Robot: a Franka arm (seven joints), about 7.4 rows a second.
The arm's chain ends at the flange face. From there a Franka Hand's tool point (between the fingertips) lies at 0.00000 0.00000 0.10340 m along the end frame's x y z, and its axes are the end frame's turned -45 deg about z.
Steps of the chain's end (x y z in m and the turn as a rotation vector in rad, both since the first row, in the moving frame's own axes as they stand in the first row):
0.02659 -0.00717 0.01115 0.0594 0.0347 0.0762
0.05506 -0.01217 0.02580 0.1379 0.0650 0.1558
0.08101 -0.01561 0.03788 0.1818 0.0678 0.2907
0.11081 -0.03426 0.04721 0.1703 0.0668 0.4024
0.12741 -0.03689 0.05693 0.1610 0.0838 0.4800
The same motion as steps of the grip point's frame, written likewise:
0.03081 0.01219 0.01091 0.0175 0.0665 0.0762
0.06267 0.02619 0.02460 0.0515 0.1435 0.1558
0.08740 0.04070 0.03595 0.0806 0.1765 0.2907
0.12085 0.05024 0.04551 0.0732 0.1677 0.4024
0.13463 0.06281 0.05526 0.0546 0.1731 0.4800

